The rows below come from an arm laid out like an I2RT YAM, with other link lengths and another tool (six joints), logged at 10 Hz.
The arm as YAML. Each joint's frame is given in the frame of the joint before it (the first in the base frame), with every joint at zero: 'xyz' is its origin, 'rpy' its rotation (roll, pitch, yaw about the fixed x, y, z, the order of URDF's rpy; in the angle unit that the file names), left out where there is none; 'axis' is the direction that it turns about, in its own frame. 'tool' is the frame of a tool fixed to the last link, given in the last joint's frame.
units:
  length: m
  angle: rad
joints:
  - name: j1
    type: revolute
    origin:
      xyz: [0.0, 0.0, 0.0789]
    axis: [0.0, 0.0, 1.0]
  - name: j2
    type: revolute
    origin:
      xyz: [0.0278, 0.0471, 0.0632]
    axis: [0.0, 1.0, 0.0]
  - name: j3
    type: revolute
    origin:
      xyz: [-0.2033, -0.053, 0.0]
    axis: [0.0, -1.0, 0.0]
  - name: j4
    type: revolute
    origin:
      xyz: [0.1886, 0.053, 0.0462]
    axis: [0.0, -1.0, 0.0]
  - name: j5
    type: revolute
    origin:
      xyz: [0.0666, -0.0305, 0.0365]
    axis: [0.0, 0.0, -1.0]
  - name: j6
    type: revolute
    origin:
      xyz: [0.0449, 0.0, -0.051]
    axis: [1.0, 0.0, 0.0]
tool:
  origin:
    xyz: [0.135, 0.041, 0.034]
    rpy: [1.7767, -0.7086, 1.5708]
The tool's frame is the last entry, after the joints.
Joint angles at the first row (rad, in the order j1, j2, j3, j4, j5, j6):
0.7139, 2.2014, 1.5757, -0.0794, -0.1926, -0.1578
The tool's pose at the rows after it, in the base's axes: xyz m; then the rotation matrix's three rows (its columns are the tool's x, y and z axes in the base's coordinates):
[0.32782, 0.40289, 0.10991], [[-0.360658, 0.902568, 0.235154], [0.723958, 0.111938, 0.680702], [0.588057, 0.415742, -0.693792]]
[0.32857, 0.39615, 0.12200], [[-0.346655, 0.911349, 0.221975], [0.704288, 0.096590, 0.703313], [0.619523, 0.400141, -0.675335]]
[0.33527, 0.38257, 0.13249], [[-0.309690, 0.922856, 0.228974], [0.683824, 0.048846, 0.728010], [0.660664, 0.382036, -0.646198]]
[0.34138, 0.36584, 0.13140], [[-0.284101, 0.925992, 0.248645], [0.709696, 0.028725, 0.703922], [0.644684, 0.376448, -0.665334]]
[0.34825, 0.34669, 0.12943], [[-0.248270, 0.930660, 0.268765], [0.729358, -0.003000, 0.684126], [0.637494, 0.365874, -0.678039]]
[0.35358, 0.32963, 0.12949], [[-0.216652, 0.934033, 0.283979], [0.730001, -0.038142, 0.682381], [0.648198, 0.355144, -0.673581]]
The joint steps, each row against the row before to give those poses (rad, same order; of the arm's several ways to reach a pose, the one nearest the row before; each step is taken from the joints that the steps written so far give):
-0.0380, -0.0451, -0.0451, 0.0381, -0.0893, 0.0535
-0.0233, -0.0365, -0.0181, -0.0086, -0.0413, 0.0187
-0.0395, -0.0435, -0.0526, 0.0319, -0.0380, 0.0397
-0.0330, -0.0344, -0.0283, -0.0299, 0.0099, -0.0160
-0.0407, -0.0350, -0.0420, -0.0119, 0.0031, -0.0055
-0.0417, -0.0329, -0.0527, 0.0180, -0.0160, 0.0070

